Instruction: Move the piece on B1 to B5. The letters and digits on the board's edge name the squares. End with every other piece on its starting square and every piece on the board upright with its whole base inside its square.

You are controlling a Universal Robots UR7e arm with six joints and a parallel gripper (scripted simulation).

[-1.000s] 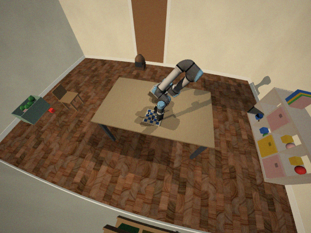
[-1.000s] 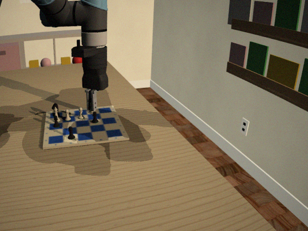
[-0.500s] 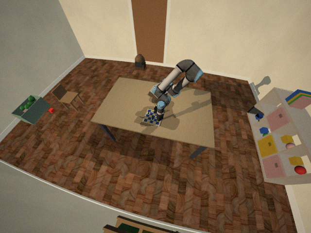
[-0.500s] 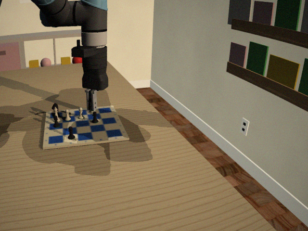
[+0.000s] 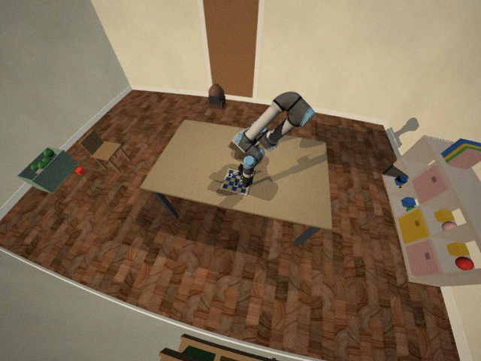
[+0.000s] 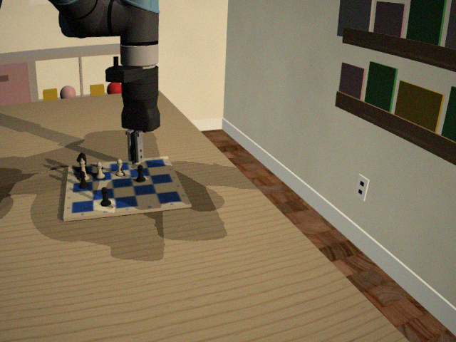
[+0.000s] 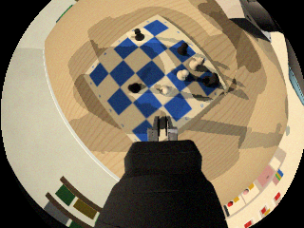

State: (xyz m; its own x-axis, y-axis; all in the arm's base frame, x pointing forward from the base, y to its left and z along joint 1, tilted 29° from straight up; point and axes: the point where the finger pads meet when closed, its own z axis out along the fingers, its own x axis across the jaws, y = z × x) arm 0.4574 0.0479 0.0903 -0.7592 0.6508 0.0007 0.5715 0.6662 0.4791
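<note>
My gripper is now 80 mm to the left of the blue-and-white chessboard, 40 mm past it and 30 mm above it. The rest, counted from my hand: tall black piece: 110 mm behind, 10 mm below.
</note>
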